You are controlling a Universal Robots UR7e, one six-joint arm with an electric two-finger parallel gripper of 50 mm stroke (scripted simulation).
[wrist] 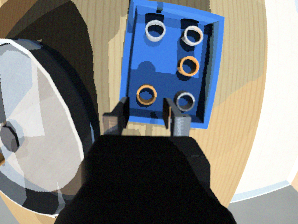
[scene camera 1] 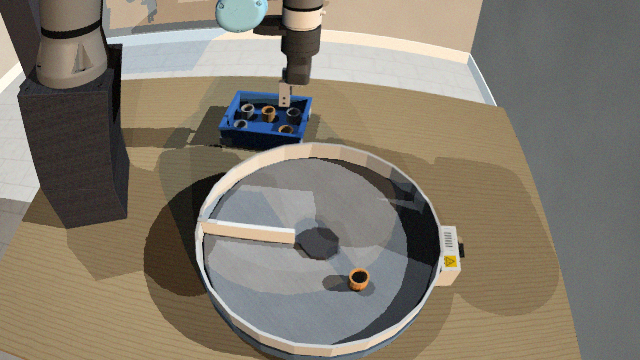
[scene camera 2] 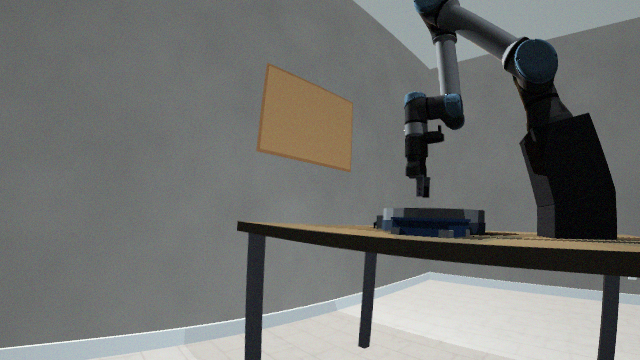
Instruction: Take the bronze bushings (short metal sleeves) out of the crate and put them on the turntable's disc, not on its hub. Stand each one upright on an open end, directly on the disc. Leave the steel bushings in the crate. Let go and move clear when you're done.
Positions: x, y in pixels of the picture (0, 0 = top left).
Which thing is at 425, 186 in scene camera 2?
My gripper.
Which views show my gripper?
The wrist view, scene camera 1 and scene camera 2: all of them.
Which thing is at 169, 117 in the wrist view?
My gripper.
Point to a grey disc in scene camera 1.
At 298, 292
